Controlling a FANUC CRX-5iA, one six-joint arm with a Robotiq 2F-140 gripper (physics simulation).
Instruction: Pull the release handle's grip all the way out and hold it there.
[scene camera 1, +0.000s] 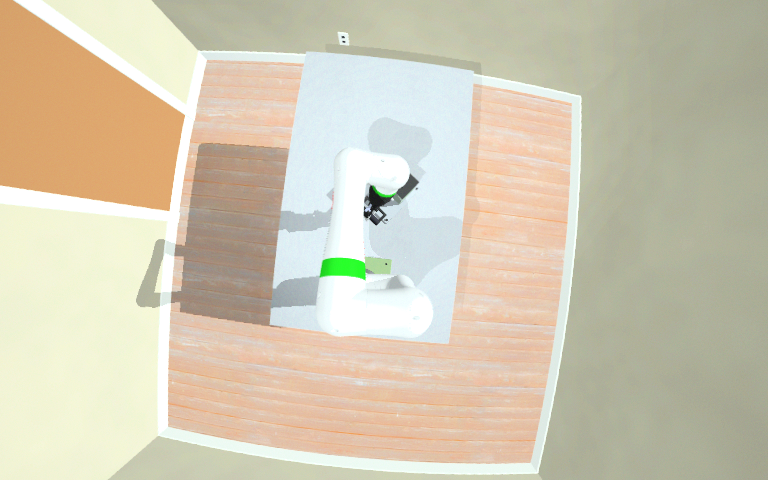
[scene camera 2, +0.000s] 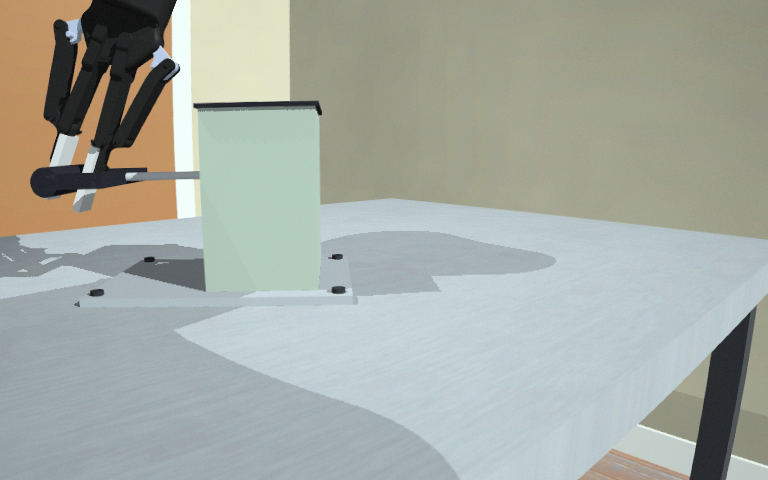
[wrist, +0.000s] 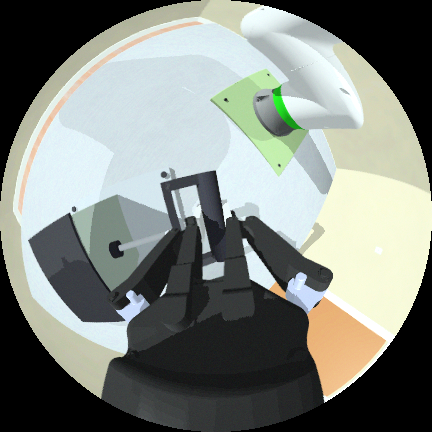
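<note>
The release handle has a dark frame-shaped grip (scene camera 2: 45, 182) (wrist: 209, 200) with a round outer bar. A thin grey rod (scene camera 2: 169, 176) (wrist: 145, 241) joins it to the pale green housing (scene camera 2: 260, 198) (wrist: 112, 225), which has a dark lid. A long stretch of the rod shows between the grip and the housing wall. My gripper (scene camera 2: 69, 182) (wrist: 213, 209) is shut on the grip's outer bar, one finger on each side, with one light fingertip passing through the frame opening. The grip stands level, well above the table. In scene camera 1 my arm partly hides the handle.
The housing stands on a bolted base plate (scene camera 2: 226, 300) on the pale grey table (scene camera 1: 334, 101) (scene camera 2: 509, 350). My white arm (scene camera 1: 346, 226) (wrist: 320, 75) reaches over the table from its green mounting plate (scene camera 1: 380, 264) (wrist: 240, 112). A wall stands beyond the table's far end.
</note>
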